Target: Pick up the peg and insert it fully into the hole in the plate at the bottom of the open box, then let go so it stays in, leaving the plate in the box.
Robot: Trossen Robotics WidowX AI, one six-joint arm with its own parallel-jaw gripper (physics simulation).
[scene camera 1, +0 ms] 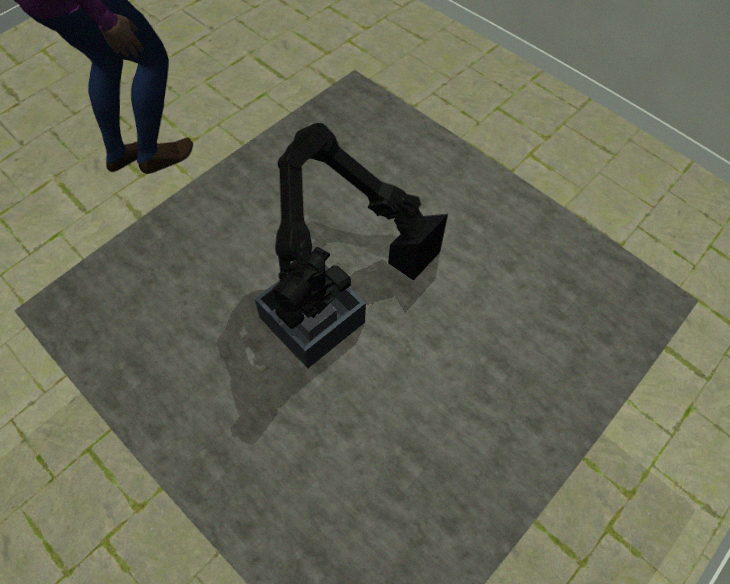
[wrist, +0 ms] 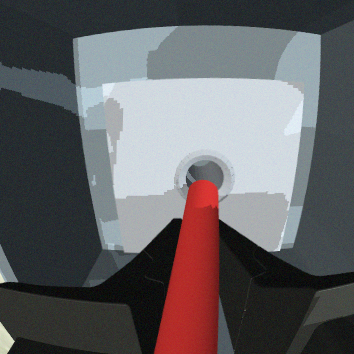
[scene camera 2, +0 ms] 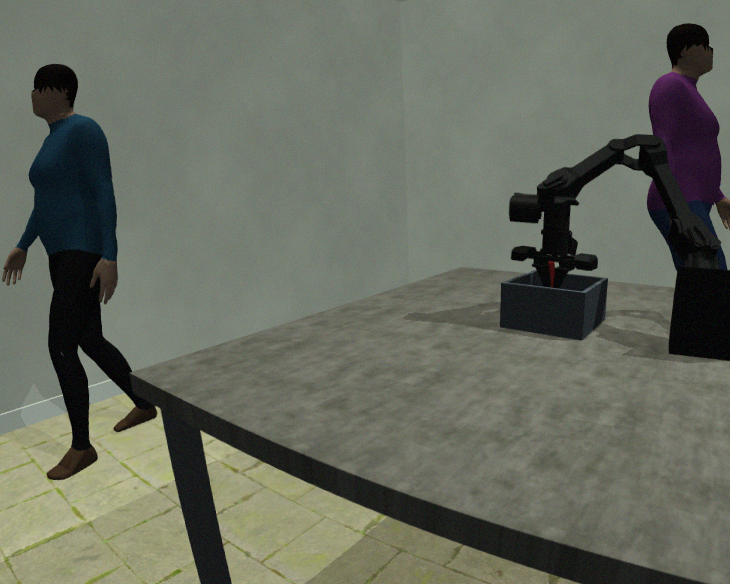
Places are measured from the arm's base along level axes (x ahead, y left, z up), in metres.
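Pixels of known places: gripper, between the fingertips: (scene camera 1: 315, 314) (wrist: 194, 225); arm's base, origin of its link: (scene camera 1: 416, 231) (scene camera 2: 701, 285).
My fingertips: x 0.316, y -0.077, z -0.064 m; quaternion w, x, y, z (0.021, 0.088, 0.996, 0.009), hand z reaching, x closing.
Ahead of a thing's pixels: the offset from my fingertips to its middle. Level surfaces: height alone.
The red peg {0.002 m back, 0.010 m right, 0.037 m up} (scene camera 2: 551, 273) (wrist: 196, 270) is held between the fingers of my gripper (scene camera 2: 552, 281) (wrist: 194, 225), which is shut on it. The gripper points down into the open dark blue-grey box {0.009 m back, 0.021 m right, 0.015 m down} (scene camera 1: 308, 356) (scene camera 2: 540, 310). The pale square plate {0.009 m back, 0.021 m right, 0.030 m down} (scene camera 1: 322, 322) (wrist: 200, 115) lies on the box floor. In the wrist view the round hole (wrist: 206, 170) is near the plate's middle, and the peg's far end overlaps its lower edge. Whether the peg's end touches the plate or is above it, I cannot tell. The fingertips are hidden in scene camera 1.
The box walls (wrist: 35, 165) surround the gripper closely. The arm's black base block (scene camera 1: 417, 252) (scene camera 2: 700, 313) stands on the grey table {0.064 m down} (scene camera 1: 456, 426) (scene camera 2: 395, 377) beside the box. One person (scene camera 2: 684, 140) stands behind the arm and another (scene camera 2: 73, 182) is at the left of scene camera 2.
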